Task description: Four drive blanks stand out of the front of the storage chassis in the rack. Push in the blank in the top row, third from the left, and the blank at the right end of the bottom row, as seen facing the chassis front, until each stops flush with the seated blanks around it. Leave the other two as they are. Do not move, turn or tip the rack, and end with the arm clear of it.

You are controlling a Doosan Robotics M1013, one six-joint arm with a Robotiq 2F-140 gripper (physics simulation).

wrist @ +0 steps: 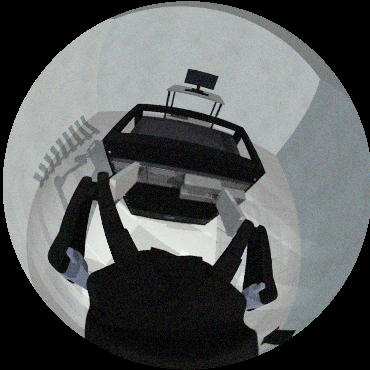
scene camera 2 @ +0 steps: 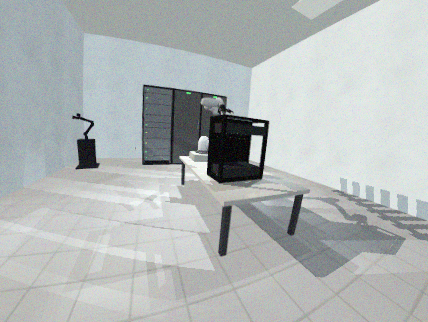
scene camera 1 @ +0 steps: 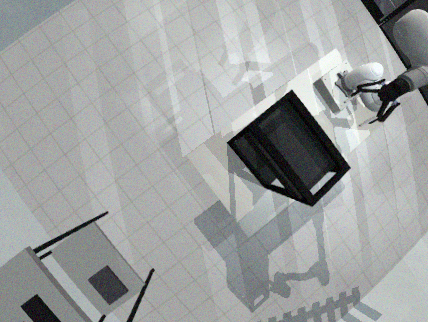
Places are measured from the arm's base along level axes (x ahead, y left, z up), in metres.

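Where they show: gripper, fingertip midpoint: [wrist: 179, 184] [scene camera 1: 352, 114]; arm's base at its link origin: [scene camera 2: 202, 153] [scene camera 1: 346, 83].
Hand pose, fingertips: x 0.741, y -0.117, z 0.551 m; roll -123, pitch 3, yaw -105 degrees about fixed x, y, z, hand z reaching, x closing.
Each offset is from my fingertips to the top centre of the thing. Level surfaces: height alone.
The black rack {dx +0.270, dy -0.066, dz -0.049 m} [scene camera 1: 320, 131] [scene camera 2: 240, 119] [wrist: 175, 155] stands upright on the table. In the wrist view I look down steeply on its top and front. The storage chassis [wrist: 159, 176] shows foreshortened under the rack's top front edge. A light blank {dx +0.133, dy -0.101, dz -0.117 m} [wrist: 202, 182] right of the middle stands out of the front; its row is hard to tell. Another blank {dx +0.117, dy -0.210, dz -0.145 m} [wrist: 238, 194] stands out near the right end, partly behind the right finger pad. The blanks at the left are partly behind the left pad. My gripper [scene camera 1: 364, 106] [scene camera 2: 227, 111] [wrist: 179, 184] is open and empty, in front of the rack; contact does not show.
The table {dz -0.648 m} [scene camera 1: 326, 65] [scene camera 2: 265, 195] [wrist: 165, 235] carries the rack and the arm's base. Server cabinets [scene camera 2: 186, 125] stand behind the arm. A pedestal [scene camera 2: 86, 152] with a small arm stands far left in that view. A monitor [wrist: 201, 79] stands on a desk beyond the rack.
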